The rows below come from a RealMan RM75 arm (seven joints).
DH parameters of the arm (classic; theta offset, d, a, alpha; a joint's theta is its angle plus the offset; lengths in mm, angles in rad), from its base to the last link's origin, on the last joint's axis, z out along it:
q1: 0 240.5 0 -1.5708
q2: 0 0 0 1.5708
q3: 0 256 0 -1.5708
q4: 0 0 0 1.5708
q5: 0 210 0 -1.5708
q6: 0 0 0 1.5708
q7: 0 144 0 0
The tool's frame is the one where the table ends.
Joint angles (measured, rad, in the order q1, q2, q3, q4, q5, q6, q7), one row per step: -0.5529, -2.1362, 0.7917, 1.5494, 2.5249, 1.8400, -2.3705; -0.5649, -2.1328, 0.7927, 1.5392, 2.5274, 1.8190, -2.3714; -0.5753, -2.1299, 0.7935, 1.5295, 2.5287, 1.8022, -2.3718; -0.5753, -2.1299, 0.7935, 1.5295, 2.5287, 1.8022, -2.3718; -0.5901, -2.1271, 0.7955, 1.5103, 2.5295, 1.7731, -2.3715; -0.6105, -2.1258, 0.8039, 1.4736, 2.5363, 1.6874, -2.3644; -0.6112, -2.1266, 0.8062, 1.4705, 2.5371, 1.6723, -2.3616; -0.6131, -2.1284, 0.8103, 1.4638, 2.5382, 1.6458, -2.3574; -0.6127, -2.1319, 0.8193, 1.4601, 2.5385, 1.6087, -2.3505; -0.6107, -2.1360, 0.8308, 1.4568, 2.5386, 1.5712, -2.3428
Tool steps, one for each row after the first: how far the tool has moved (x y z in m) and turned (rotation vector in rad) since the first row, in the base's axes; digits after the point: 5 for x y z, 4 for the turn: 0.00204, 0.00530, 0.00053, 0.0149, 0.0026, -0.0078; 0.00387, 0.00968, 0.00078, 0.0258, 0.0038, -0.0146; 0.00387, 0.00968, 0.00078, 0.0258, 0.0038, -0.0146; 0.00624, 0.01635, -0.00009, 0.0410, 0.0024, -0.0236; 0.00856, 0.03092, -0.00196, 0.0932, 0.0081, -0.0436; 0.00869, 0.03286, -0.00219, 0.1033, 0.0102, -0.0483; 0.00910, 0.03632, -0.00295, 0.1200, 0.0128, -0.0559; 0.01009, 0.04055, -0.00386, 0.1443, 0.0183, -0.0704; 0.01103, 0.04440, -0.00525, 0.1671, 0.0249, -0.0859
